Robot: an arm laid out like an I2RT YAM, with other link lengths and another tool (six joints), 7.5 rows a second.
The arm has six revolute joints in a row. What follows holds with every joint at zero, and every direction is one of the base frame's.
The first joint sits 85 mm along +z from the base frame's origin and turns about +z.
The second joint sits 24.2 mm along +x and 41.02 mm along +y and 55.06 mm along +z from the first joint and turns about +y.
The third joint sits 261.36 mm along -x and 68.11 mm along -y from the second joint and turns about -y.
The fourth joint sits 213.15 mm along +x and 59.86 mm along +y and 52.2 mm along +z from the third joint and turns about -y.
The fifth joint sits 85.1 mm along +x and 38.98 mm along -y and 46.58 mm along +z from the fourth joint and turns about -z.
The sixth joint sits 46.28 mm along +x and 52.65 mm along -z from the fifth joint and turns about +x.
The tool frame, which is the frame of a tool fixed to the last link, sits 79 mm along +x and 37 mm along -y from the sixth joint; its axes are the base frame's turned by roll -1.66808, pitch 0.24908 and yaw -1.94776 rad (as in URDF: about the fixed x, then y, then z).
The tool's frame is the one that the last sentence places.
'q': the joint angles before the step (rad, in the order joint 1, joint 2, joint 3, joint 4, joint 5, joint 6). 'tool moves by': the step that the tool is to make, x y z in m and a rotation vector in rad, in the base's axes. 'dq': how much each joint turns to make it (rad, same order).
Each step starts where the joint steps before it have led.
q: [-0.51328, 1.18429, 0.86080, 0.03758, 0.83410, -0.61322]
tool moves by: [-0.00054, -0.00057, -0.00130, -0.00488, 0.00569, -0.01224]
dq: [0.00002, 0.00573, -0.00610, 0.01297, 0.01375, -0.00496]
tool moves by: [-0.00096, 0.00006, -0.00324, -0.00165, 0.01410, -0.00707]
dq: [-0.00001, 0.00152, -0.01335, 0.01028, 0.00914, -0.00915]
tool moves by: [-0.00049, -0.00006, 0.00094, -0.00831, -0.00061, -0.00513]
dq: [-0.00001, 0.00002, -0.00457, 0.01528, 0.00686, -0.00801]
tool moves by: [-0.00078, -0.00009, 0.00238, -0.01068, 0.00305, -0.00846]
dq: [0.00001, 0.00000, 0.00000, 0.01221, 0.01106, -0.01259]
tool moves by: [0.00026, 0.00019, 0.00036, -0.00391, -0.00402, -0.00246]
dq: [0.00192, 0.00151, -0.00190, 0.00913, 0.00460, -0.00039]
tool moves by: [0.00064, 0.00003, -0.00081, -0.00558, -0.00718, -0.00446]
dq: [0.00264, 0.00497, -0.00727, 0.02065, 0.00721, 0.00076]
